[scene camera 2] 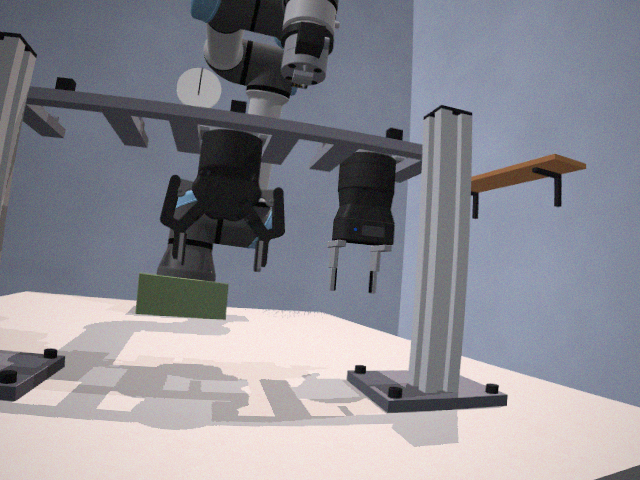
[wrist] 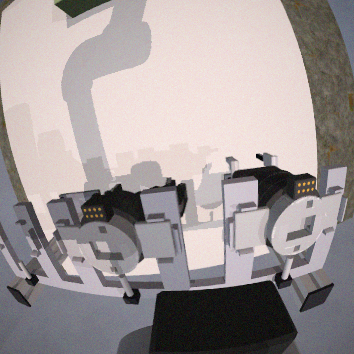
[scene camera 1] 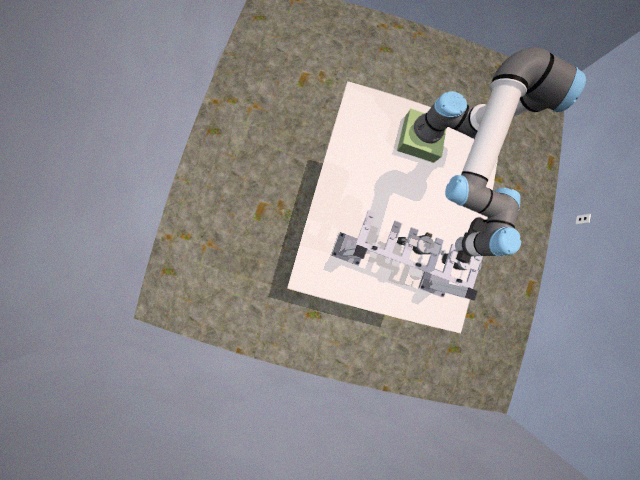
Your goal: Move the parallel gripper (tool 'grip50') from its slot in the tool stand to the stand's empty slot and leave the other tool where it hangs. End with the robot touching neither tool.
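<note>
The parallel gripper hangs in the stand's right-end slot, its two fingers apart with nothing between them. The adaptive gripper hangs in the slot to its left, fingers spread. The tool stand has an empty slot toward its left end in scene camera 2. The arm's bare tool changer carries no tool. It is above the stand bar and apart from both tools. Part of the parallel gripper is hidden under the wrist in scene camera 1.
The green base block stands on the white table behind the stand. The upright posts and dark feet of the stand flank the tools. A wooden wall shelf is at the right.
</note>
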